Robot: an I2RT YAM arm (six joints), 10 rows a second.
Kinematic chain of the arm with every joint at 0, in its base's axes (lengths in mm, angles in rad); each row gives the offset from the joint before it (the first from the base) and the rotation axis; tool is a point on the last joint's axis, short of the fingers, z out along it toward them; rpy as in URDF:
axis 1: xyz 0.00 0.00 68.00 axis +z
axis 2: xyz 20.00 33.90 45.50 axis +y
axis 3: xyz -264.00 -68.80 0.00 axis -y
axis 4: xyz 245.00 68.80 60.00 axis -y
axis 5: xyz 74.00 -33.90 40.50 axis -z
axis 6: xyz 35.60 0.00 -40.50 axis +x
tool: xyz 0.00 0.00 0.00 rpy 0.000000 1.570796 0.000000
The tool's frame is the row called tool.
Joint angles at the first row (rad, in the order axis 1, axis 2, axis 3, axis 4, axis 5, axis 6):
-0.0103 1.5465 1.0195 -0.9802 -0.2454 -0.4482
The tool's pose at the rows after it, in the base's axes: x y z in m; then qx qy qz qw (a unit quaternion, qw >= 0):
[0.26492, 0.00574, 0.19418, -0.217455, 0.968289, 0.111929, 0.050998]
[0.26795, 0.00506, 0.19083, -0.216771, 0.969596, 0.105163, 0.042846]
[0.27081, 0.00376, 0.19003, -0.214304, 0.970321, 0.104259, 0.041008]
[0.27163, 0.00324, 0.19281, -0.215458, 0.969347, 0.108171, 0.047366]
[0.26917, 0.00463, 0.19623, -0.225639, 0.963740, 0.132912, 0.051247]
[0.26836, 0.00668, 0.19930, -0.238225, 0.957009, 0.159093, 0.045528]
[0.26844, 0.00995, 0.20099, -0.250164, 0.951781, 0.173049, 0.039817]
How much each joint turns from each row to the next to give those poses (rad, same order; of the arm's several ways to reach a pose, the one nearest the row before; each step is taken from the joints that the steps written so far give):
-0.0002 0.0192 0.0046 0.0000 0.0036 0.0018
-0.0002 0.0206 0.0076 0.0000 0.0170 -0.0002
-0.0044 0.0131 0.0103 -0.0008 0.0026 0.0004
-0.0032 -0.0042 0.0067 -0.0011 -0.0108 -0.0046
-0.0015 -0.0097 0.0024 -0.0197 -0.0508 -0.0241
0.0014 0.0057 0.0167 -0.0399 -0.0486 -0.0305
0.0092 0.0074 0.0133 -0.0266 -0.0243 -0.0206

